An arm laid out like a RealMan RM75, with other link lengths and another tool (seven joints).
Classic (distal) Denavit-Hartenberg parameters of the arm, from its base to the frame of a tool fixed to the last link. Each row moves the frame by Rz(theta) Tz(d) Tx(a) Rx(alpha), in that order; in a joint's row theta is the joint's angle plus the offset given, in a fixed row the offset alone. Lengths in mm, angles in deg.
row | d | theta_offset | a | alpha
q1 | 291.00 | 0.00 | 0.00 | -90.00
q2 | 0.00 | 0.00 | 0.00 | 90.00
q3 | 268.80 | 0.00 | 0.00 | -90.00
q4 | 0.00 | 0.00 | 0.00 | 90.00
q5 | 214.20 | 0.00 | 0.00 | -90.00
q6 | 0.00 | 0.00 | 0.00 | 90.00
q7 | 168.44 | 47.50 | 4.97 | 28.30
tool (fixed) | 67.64 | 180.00 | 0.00 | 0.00
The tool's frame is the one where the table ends.
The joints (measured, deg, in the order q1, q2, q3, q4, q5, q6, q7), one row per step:
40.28 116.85 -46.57 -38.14 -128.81 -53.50 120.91
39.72 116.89 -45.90 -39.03 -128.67 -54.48 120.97
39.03 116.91 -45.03 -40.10 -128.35 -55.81 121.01
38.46 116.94 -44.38 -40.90 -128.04 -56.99 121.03
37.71 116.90 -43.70 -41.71 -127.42 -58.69 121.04
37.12 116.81 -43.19 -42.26 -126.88 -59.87 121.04
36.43 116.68 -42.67 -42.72 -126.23 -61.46 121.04
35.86 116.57 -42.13 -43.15 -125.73 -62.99 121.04
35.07 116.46 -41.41 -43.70 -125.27 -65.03 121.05
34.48 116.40 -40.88 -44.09 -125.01 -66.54 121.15
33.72 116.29 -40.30 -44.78 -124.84 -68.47 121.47
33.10 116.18 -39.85 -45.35 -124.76 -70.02 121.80
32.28 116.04 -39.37 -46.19 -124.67 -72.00 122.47
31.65 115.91 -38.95 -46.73 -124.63 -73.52 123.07
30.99 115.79 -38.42 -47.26 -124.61 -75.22 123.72
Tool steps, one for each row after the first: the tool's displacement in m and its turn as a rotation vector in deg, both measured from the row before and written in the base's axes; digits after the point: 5 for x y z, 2 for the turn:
0.00065 -0.00181 0.00315 0.23 0.67 -0.14
0.00044 -0.00240 0.00400 0.26 0.97 -0.14
0.00022 -0.00259 0.00251 0.06 0.85 -0.10
0.00010 -0.00432 0.00227 -0.20 1.26 -0.11
0.00056 -0.00307 0.00234 -0.02 0.93 -0.13
0.00057 -0.00475 0.00152 -0.36 1.19 -0.14
0.00010 -0.00429 0.00144 -0.37 1.06 -0.06
0.00081 -0.00643 0.00153 -0.60 1.27 -0.12
0.00073 -0.00510 0.00088 -0.50 0.94 -0.17
0.00104 -0.00637 0.00197 -0.63 1.00 -0.23
0.00107 -0.00528 0.00181 -0.52 0.75 -0.24
0.00121 -0.00691 0.00253 -0.68 0.98 -0.43
0.00127 -0.00568 0.00183 -0.56 0.82 -0.48
0.00120 -0.00642 0.00172 -0.65 0.96 -0.55

